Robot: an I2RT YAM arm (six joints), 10 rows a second.
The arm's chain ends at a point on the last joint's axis. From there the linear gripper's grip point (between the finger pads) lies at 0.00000 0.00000 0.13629 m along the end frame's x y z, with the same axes.
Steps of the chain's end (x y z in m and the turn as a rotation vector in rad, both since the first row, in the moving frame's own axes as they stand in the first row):
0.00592, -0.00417, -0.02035, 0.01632, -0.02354, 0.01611
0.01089, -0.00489, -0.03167, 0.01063, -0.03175, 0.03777
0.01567, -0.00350, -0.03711, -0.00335, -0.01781, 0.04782
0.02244, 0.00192, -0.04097, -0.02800, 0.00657, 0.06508
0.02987, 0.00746, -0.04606, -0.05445, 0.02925, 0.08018
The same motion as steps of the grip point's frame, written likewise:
0.00273, -0.00642, -0.02041, 0.01632, -0.02354, 0.01611
0.00659, -0.00642, -0.03175, 0.01063, -0.03175, 0.03777
0.01323, -0.00310, -0.03713, -0.00335, -0.01781, 0.04782
0.02321, 0.00576, -0.04103, -0.02800, 0.00657, 0.06508
0.03355, 0.01503, -0.04632, -0.05445, 0.02925, 0.08018

